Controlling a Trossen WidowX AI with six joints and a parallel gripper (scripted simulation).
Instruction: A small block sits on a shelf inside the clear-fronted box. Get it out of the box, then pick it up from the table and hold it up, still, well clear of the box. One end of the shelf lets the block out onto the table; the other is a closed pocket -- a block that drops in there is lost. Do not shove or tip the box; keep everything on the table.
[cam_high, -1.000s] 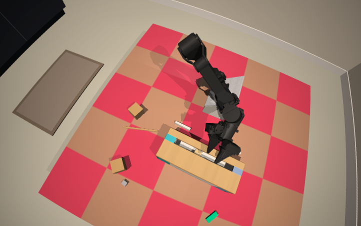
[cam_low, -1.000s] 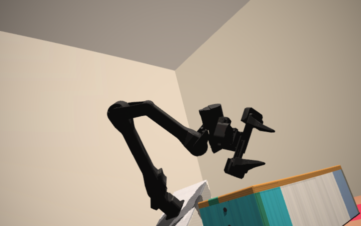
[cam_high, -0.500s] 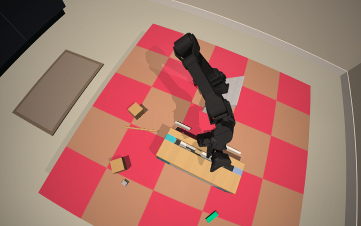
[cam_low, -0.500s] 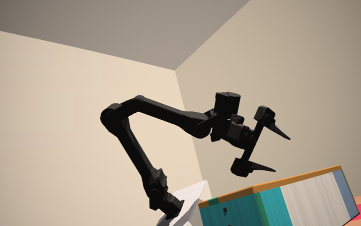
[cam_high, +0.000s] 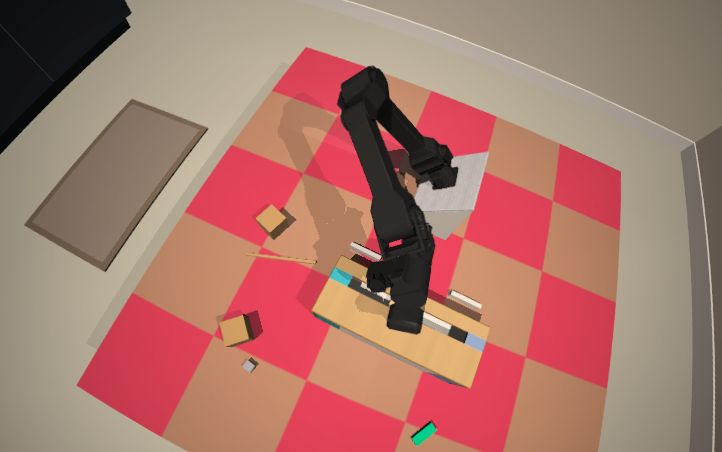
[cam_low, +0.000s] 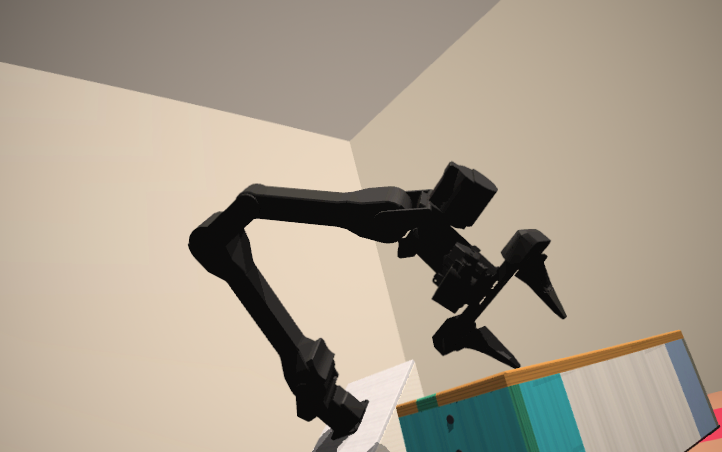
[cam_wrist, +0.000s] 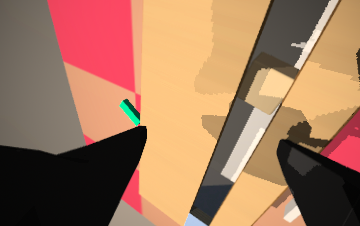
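Now: gripper tip 20 mm past the tan block, 20 mm to the left of it and 70 mm above it. From my gripper tip the other things lie so: box: 30 mm behind, 10 mm to the left, 100 mm below; then thin wooden stick: 60 mm behind, 330 mm to the right, 150 mm below; then green block: 240 mm ahead, 150 mm to the left, 150 mm below.
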